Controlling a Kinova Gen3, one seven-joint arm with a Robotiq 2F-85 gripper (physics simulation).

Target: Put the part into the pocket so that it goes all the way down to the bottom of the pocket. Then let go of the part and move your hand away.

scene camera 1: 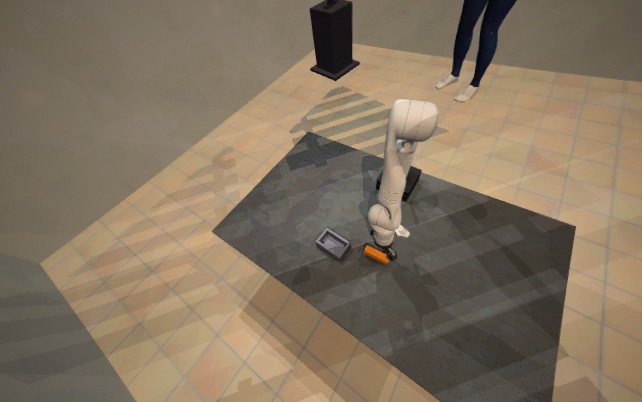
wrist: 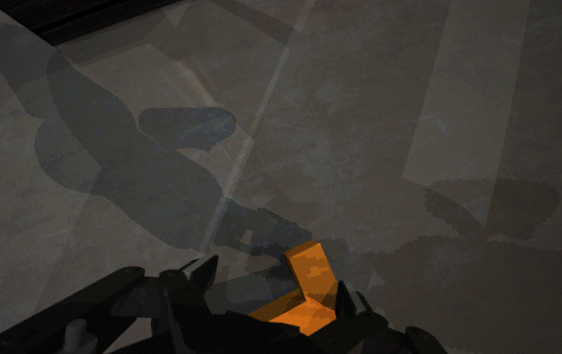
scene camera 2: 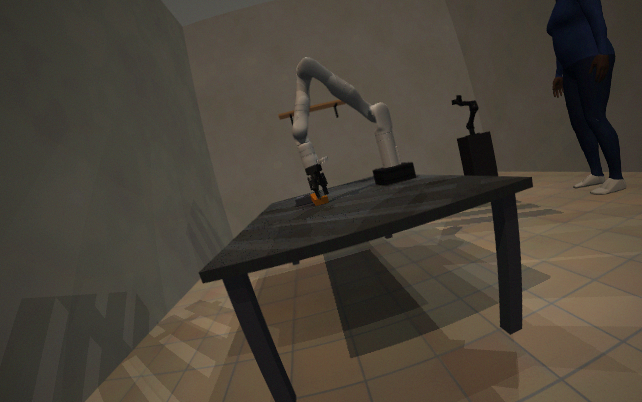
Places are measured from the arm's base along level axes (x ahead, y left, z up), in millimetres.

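Pixels of known places: gripper, between the fingertips: (scene camera 1: 383, 249) (wrist: 275, 281) (scene camera 2: 323, 196); arm's base, origin of its link: (scene camera 2: 392, 166).
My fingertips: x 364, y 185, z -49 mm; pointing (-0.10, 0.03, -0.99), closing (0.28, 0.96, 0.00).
Ahead of a thing's pixels: the offset from my fingertips to its top centre. Level surfaces: height alone.
The orange L-shaped part @(dx +23, dy -11, dz +20 mm) (scene camera 1: 375, 253) (scene camera 2: 319, 199) (wrist: 308, 289) lies flat on the dark table @(dz -30 mm) (scene camera 1: 464, 277) (scene camera 2: 399, 207). My gripper (scene camera 1: 387, 252) (scene camera 2: 318, 190) (wrist: 275, 281) is open and lowered right over the part. In the wrist view the part sits between the fingers, close to the right finger, with its short leg pointing away. The fingers stand apart and do not clamp it. The grey pocket block @(dx +127, dy -186, dz +6 mm) (scene camera 1: 333, 243) (scene camera 2: 303, 200) stands on the table to the left of the part, with its opening facing up.
The arm's black base (scene camera 1: 411, 181) (scene camera 2: 393, 173) is bolted to the table behind the part. A black pedestal (scene camera 1: 333, 37) (scene camera 2: 476, 153) stands on the floor beyond the table. A person (scene camera 1: 479, 43) stands at the far right.
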